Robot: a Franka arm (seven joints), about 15 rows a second.
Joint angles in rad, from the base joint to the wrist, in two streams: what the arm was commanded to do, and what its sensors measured. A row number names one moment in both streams.
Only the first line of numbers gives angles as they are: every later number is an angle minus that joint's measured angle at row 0.
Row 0, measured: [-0.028, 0.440, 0.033, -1.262, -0.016, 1.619, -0.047]
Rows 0 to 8, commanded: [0.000, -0.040, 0.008, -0.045, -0.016, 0.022, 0.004]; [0.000, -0.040, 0.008, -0.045, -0.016, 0.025, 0.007]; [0.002, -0.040, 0.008, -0.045, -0.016, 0.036, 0.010]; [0.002, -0.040, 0.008, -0.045, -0.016, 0.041, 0.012]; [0.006, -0.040, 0.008, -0.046, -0.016, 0.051, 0.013]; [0.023, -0.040, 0.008, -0.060, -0.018, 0.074, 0.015]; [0.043, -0.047, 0.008, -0.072, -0.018, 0.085, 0.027]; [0.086, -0.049, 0.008, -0.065, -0.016, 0.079, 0.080]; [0.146, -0.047, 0.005, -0.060, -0.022, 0.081, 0.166]
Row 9, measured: [0.057, -0.001, 0.005, -0.014, 0.000, 0.057, 0.046]
